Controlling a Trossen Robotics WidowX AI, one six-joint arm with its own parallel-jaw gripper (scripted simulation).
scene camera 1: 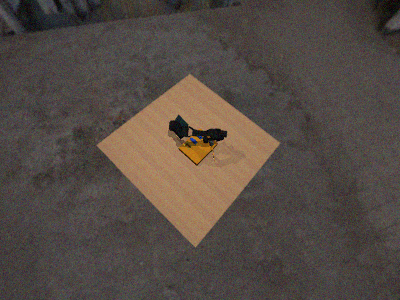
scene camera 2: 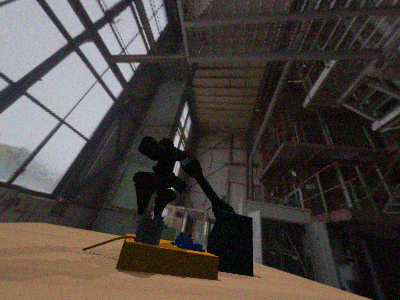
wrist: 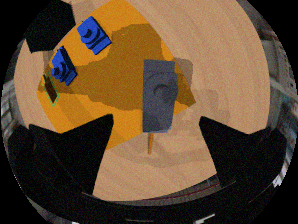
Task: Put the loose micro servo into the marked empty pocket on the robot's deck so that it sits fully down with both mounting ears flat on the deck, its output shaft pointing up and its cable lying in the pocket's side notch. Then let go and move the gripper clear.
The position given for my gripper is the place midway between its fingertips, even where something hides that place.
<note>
My gripper (scene camera 2: 148, 217) is open, holding nothing. Further things: a micro servo (scene camera 2: 149, 231).
The micro servo is seen too in the wrist view (wrist: 160, 81). My gripper also shows in the wrist view (wrist: 158, 119).
</note>
